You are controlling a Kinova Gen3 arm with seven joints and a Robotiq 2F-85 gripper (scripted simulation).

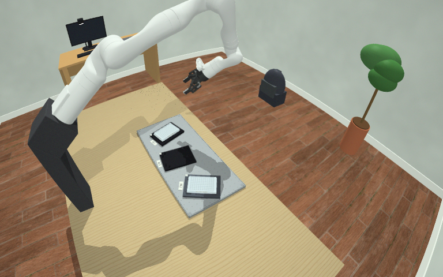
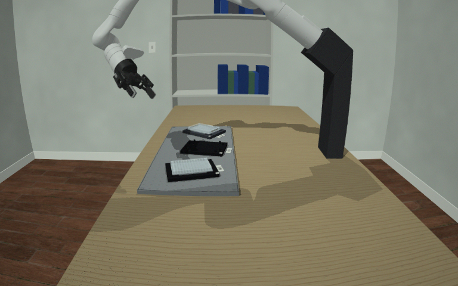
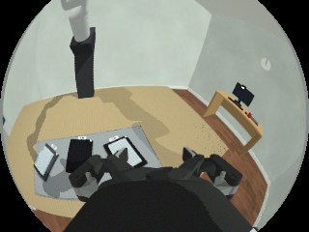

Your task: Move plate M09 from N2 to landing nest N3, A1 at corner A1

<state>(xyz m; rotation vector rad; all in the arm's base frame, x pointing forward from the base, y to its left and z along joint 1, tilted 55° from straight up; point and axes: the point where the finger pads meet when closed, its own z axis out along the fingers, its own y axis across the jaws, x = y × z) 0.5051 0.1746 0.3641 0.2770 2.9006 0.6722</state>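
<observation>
Right now the plate is 22 cm behind my hand, 40 cm to the right of it and 24 cm below it. The rest, counted from my hand: plate nest N2 (22 cm behind, 40 cm to the right, 25 cm below); then black landing nest (20 cm behind, 18 cm to the right, 25 cm below); then nest label (29 cm behind, 33 cm to the right, 26 cm below).
</observation>
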